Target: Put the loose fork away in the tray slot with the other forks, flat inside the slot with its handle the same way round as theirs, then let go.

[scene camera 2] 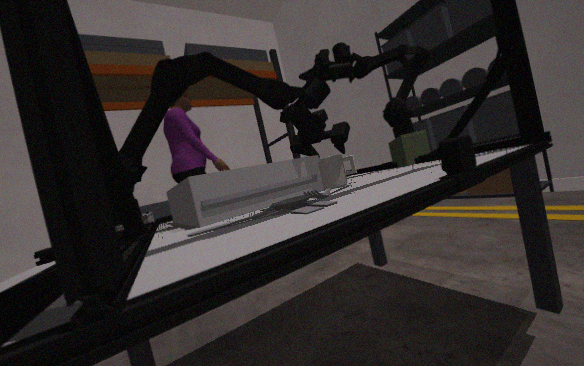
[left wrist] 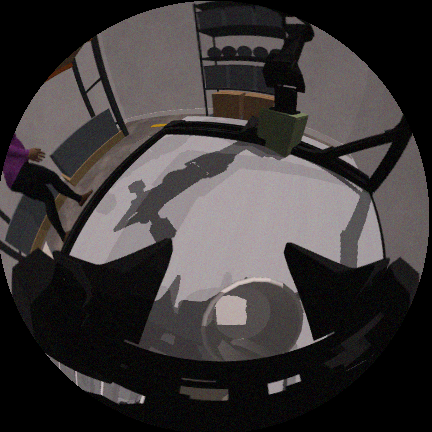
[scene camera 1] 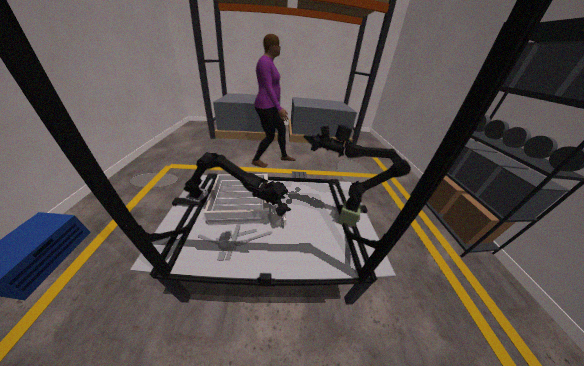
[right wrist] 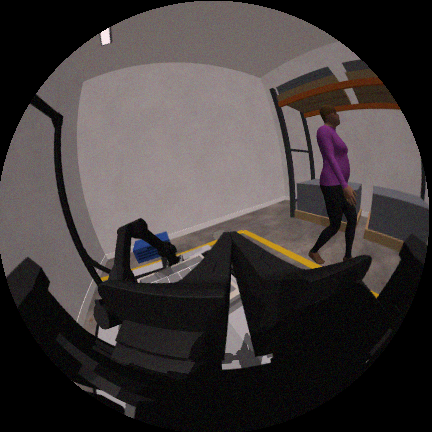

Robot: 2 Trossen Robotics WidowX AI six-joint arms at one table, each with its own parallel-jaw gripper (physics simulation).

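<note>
A grey cutlery tray (scene camera 1: 229,216) (scene camera 2: 236,189) (right wrist: 171,273) with divided slots lies at the table's back left. Several loose grey utensils (scene camera 1: 234,235) lie crossed on the table in front of it. In scene camera 2, fork tines (scene camera 2: 316,194) show by the tray's near corner. My left gripper (scene camera 1: 285,205) (scene camera 2: 323,143) (left wrist: 230,247) is open and empty. It hovers just above a white mug (scene camera 1: 277,220) (scene camera 2: 332,171) (left wrist: 266,310) at the tray's right end. My right gripper (scene camera 1: 312,139) (scene camera 2: 306,75) (right wrist: 228,237) is shut on nothing. It hangs high beyond the table's back edge.
A person in a purple top (scene camera 1: 269,94) (scene camera 2: 183,141) (right wrist: 332,160) walks behind the table. A green block (scene camera 1: 349,215) (scene camera 2: 408,147) (left wrist: 282,128) sits at the right arm's base. Black frame posts (scene camera 1: 436,171) rise around the table. Grey crates (scene camera 1: 323,114) stand under a rack at the back.
</note>
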